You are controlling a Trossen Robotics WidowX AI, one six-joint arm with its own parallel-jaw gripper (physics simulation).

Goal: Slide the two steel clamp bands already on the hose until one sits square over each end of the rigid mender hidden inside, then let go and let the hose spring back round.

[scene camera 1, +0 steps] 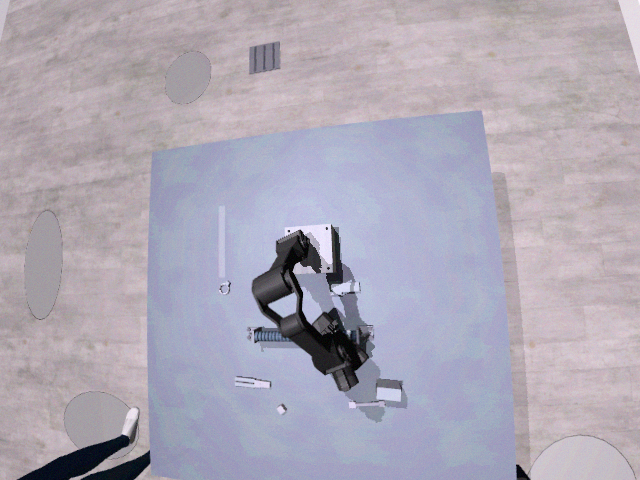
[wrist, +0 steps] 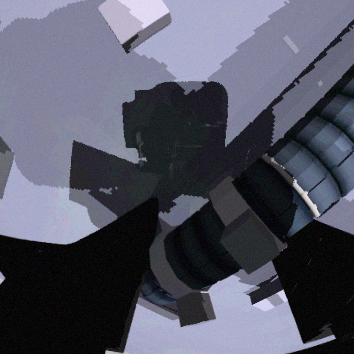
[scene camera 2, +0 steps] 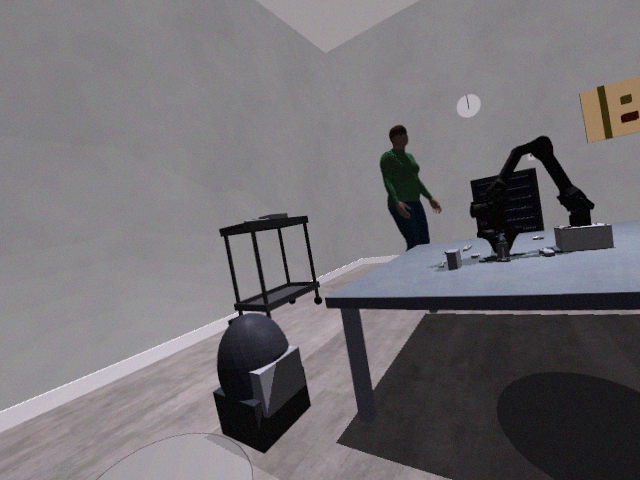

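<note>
A ribbed blue-grey hose (scene camera 1: 270, 335) (wrist: 316, 158) lies on the blue table (scene camera 1: 413, 190) (scene camera 2: 413, 281); my arm covers its right part from above. In the wrist view a grey steel clamp band (wrist: 246, 232) with a blocky screw housing sits on the dark stretch of hose. A second clamp band (wrist: 165, 270) sits further toward the hose end. My gripper (wrist: 206, 203) (scene camera 1: 356, 340) (scene camera 2: 501, 248) is low over the hose, its black fingers on either side, shut on the first clamp band.
A white block (scene camera 1: 390, 392) (wrist: 137, 21), a small peg (scene camera 1: 366, 405), a cube (scene camera 1: 281, 409), a flat part (scene camera 1: 252, 382) and a ring (scene camera 1: 225, 288) lie nearby. A person (scene camera 2: 406, 186), a black cart (scene camera 2: 270, 221) and a dark rack (scene camera 2: 509, 200) stand beyond the table.
</note>
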